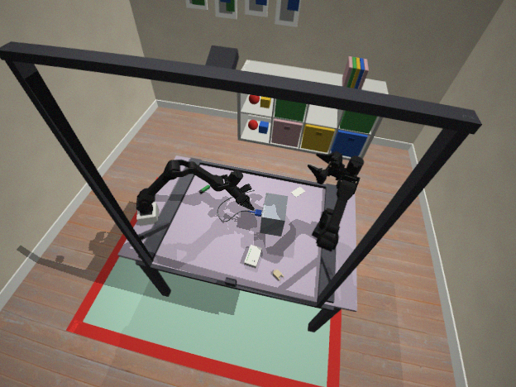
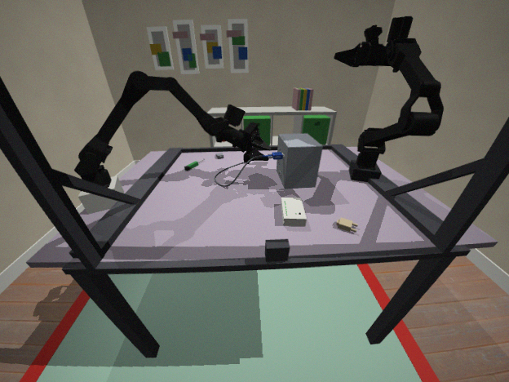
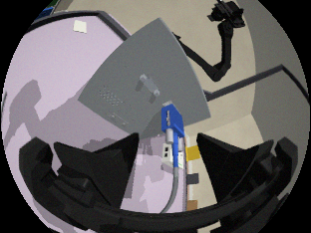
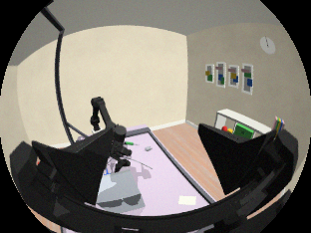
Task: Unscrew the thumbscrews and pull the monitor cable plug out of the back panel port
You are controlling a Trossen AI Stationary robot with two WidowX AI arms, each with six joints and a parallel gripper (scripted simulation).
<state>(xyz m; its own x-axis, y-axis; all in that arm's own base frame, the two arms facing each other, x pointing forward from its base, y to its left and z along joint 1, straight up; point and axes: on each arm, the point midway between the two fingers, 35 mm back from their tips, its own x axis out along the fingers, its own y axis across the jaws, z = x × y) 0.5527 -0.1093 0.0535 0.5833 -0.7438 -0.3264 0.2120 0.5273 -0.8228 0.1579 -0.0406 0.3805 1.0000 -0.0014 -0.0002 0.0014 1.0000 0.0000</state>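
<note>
My left gripper is now 4 cm to the left of the blue plug, 3 cm past it and 1 cm above it. The rest, counted from my left hand: back panel (8 cm to the right, 4 cm below, 1 cm behind); grey box (14 cm to the right, 4 cm below, 2 cm behind); white device (23 cm behind, 11 cm below, 4 cm to the right).
</note>
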